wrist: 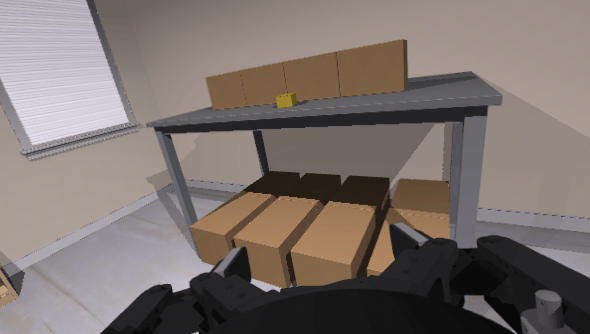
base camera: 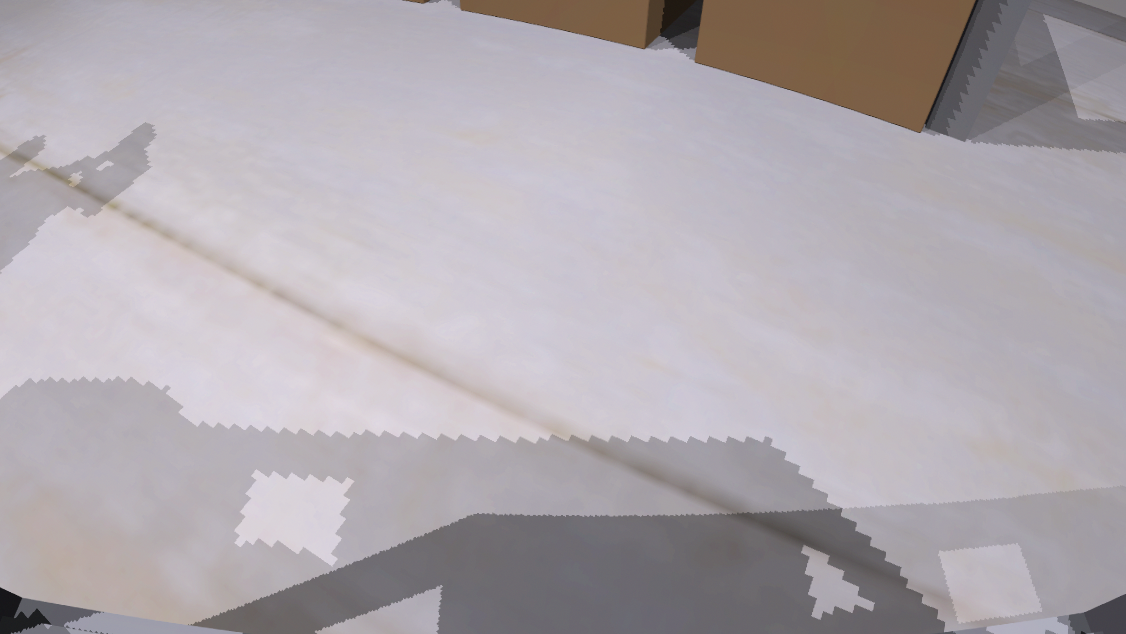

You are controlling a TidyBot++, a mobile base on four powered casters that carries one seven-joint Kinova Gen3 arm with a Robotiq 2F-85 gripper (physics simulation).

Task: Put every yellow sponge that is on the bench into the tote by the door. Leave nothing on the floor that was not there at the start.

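Frame: origin at the arm's base, x ahead, y left, z up, level; centimetres.
Where they show: gripper, between the fingertips: (wrist: 319, 251).
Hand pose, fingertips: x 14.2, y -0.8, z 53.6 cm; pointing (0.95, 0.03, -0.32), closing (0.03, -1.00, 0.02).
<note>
After its pixels a point has its place.
A yellow sponge (wrist: 286, 100) {x 106.2, y 6.2, z 54.4 cm} lies on the grey bench (wrist: 435, 96) {x 78.1, y -38.6, z 51.7 cm} near its front edge, in front of a row of boxes, left of the bench's middle in the wrist view. My gripper (wrist: 319, 251) {x 14.2, y -0.8, z 53.5 cm} is open and empty, and stands well short of the bench, with the sponge beyond and above the fingertips in the picture. The tote and the door do not show in either view.
Brown cardboard boxes (wrist: 370, 67) {x 106.5, y -27.5, z 61.8 cm} stand along the bench top. Several more boxes (wrist: 330, 230) {x 112.4, y -5.0, z -12.6 cm} (base camera: 819, 55) {x 76.8, y -29.7, z -34.2 cm} sit on the floor under the bench, between its grey legs (wrist: 475, 180) {x 70.1, y -47.0, z 27.4 cm} (base camera: 973, 70) {x 70.7, y -45.8, z -31.0 cm}. A window (wrist: 60, 65) {x 213.4, y 190.5, z 101.3 cm} is at the left. Part of a wooden piece (wrist: 7, 290) {x 112.9, y 197.5, z -31.9 cm} shows at the lower left.
</note>
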